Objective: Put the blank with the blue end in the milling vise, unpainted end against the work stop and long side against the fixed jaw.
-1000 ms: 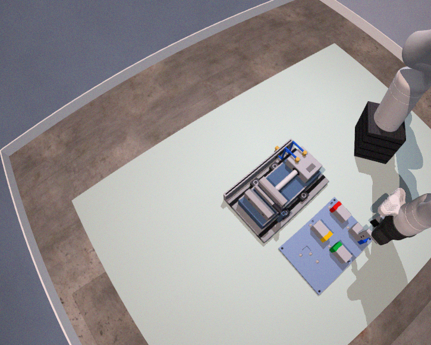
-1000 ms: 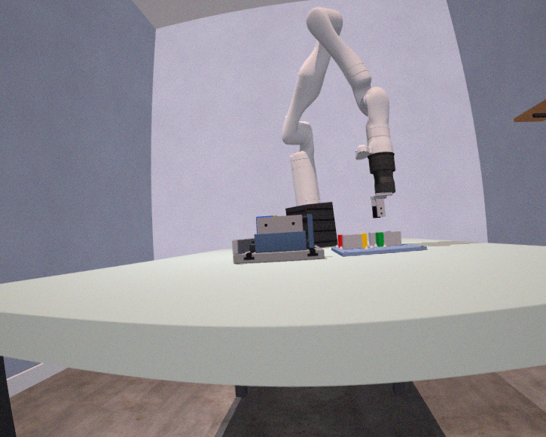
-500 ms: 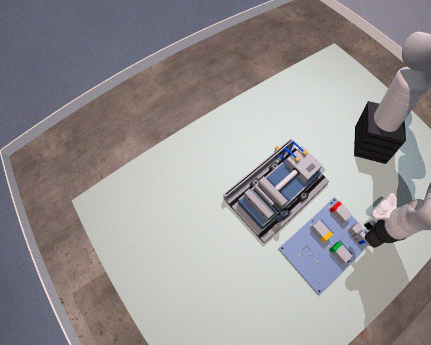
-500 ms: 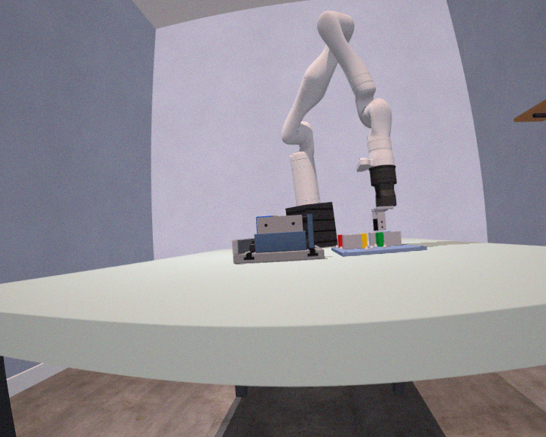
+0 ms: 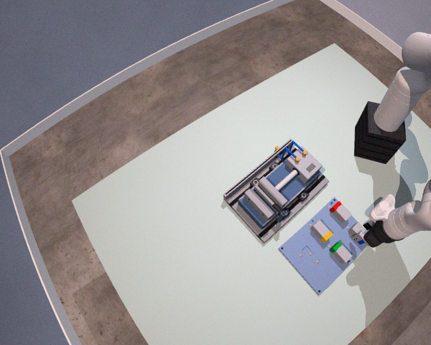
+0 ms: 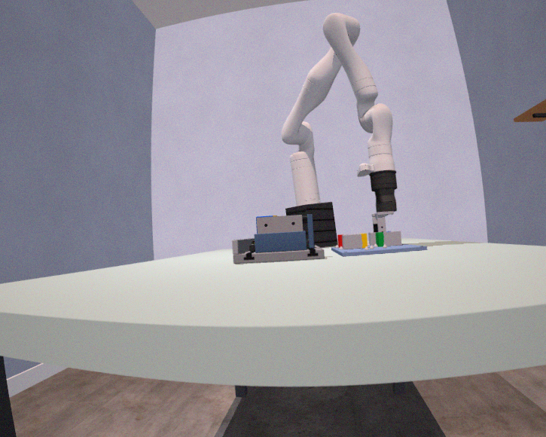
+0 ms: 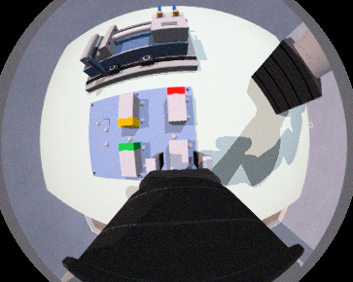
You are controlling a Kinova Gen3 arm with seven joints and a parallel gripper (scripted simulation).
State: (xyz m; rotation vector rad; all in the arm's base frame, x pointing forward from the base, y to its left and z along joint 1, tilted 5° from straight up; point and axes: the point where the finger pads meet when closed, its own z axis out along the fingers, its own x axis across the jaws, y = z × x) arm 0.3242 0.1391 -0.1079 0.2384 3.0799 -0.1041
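Now: hand 30 mm above the blank with blue end. Also, from my hand: blue plate (90 mm ahead, 60 mm to the right, 50 mm below); green-ended blank (90 mm ahead, 10 mm to the right, 30 mm below); red-ended blank (20 mm behind, 90 mm to the right, 30 mm below).
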